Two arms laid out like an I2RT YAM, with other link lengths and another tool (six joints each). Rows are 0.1 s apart.
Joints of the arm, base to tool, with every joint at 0 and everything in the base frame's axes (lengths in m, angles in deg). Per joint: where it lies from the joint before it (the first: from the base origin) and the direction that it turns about. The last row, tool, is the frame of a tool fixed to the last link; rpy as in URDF.
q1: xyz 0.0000 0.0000 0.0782 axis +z
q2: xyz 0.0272 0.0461 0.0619 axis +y
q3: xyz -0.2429 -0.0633 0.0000 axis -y
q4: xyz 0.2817 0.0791 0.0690 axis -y
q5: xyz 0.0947 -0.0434 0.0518 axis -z
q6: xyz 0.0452 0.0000 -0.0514 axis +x
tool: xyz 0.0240 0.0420 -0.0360 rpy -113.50 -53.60 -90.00
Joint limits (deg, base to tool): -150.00..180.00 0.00..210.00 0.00..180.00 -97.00..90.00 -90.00..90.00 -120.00..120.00
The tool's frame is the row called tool.
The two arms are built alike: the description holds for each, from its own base.
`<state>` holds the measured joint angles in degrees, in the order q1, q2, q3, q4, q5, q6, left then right.
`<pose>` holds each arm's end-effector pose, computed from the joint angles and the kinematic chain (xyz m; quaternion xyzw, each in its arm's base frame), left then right.
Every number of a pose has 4 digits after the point. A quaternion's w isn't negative.
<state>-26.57 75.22 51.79 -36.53 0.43 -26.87 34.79 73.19 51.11 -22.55 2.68 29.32</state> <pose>0.2763 -0.0944 0.1589 0.8902 -0.3460 0.1893 0.2280 0.2519 0.2596 0.2064 -0.9256 0.3029 -0.2057 0.0962</pose>
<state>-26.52 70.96 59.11 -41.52 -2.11 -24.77 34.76 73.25 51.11 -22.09 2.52 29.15</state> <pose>0.2837 -0.0923 0.2188 0.8754 -0.3622 0.2452 0.2060 0.2527 0.2601 0.2069 -0.9253 0.3014 -0.2076 0.0992</pose>
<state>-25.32 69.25 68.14 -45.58 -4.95 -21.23 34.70 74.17 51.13 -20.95 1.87 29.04</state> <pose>0.2924 -0.0825 0.2802 0.8598 -0.3754 0.3006 0.1713 0.2550 0.2622 0.2043 -0.9262 0.2983 -0.2059 0.1036</pose>
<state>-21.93 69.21 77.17 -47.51 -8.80 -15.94 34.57 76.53 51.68 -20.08 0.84 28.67</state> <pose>0.3036 -0.0584 0.3384 0.8479 -0.3761 0.3567 0.1111 0.2591 0.2655 0.1964 -0.9304 0.2919 -0.1971 0.1011</pose>
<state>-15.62 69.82 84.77 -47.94 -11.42 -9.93 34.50 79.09 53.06 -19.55 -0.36 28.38</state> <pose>0.3119 -0.0180 0.3872 0.8426 -0.3586 0.3998 0.0405 0.2644 0.2703 0.1923 -0.9343 0.2850 -0.1885 0.1018</pose>
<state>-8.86 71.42 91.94 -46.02 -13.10 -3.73 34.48 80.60 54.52 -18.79 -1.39 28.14</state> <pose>0.3187 0.0239 0.4333 -0.8318 0.3375 -0.4393 0.0351 0.2696 0.2751 0.1950 -0.9352 0.2790 -0.1877 0.1110</pose>
